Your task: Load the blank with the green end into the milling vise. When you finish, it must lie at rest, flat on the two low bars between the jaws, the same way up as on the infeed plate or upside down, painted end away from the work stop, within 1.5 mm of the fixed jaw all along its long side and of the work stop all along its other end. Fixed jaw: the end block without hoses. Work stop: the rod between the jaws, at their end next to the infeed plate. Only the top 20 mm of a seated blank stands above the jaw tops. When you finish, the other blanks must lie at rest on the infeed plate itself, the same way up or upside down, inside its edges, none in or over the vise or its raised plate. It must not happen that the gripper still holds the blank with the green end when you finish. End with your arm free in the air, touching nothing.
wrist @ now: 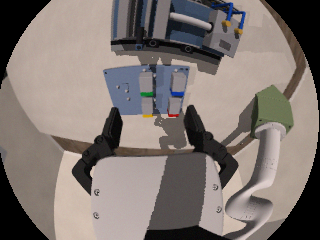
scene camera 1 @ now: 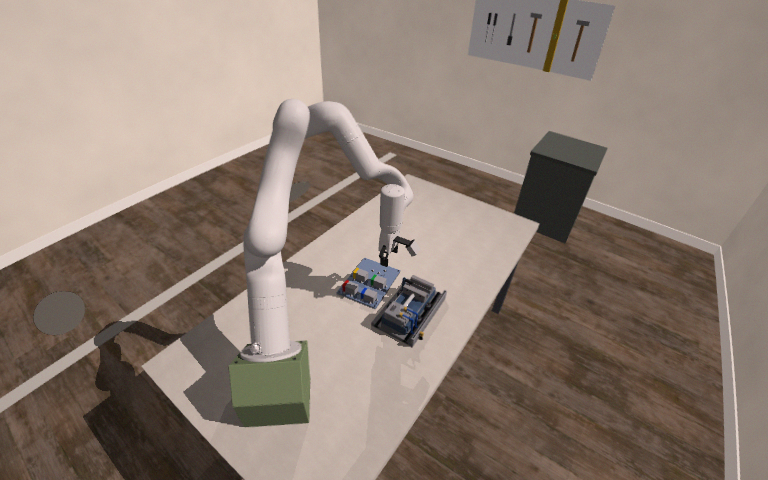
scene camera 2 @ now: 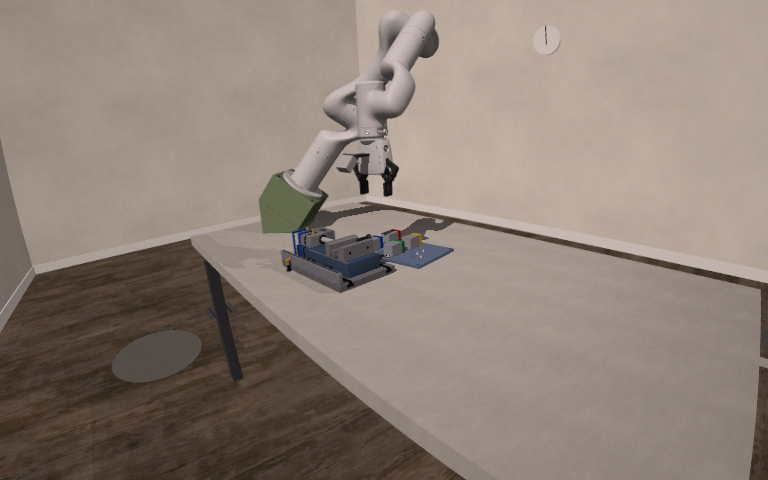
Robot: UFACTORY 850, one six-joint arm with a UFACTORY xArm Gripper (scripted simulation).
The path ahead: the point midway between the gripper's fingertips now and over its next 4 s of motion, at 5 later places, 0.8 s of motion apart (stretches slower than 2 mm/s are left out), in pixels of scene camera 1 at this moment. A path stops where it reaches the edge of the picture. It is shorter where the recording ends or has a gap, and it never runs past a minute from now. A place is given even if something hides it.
The gripper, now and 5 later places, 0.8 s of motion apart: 389, 258; 389, 258; 379, 253; 365, 249; 367, 250; 368, 252
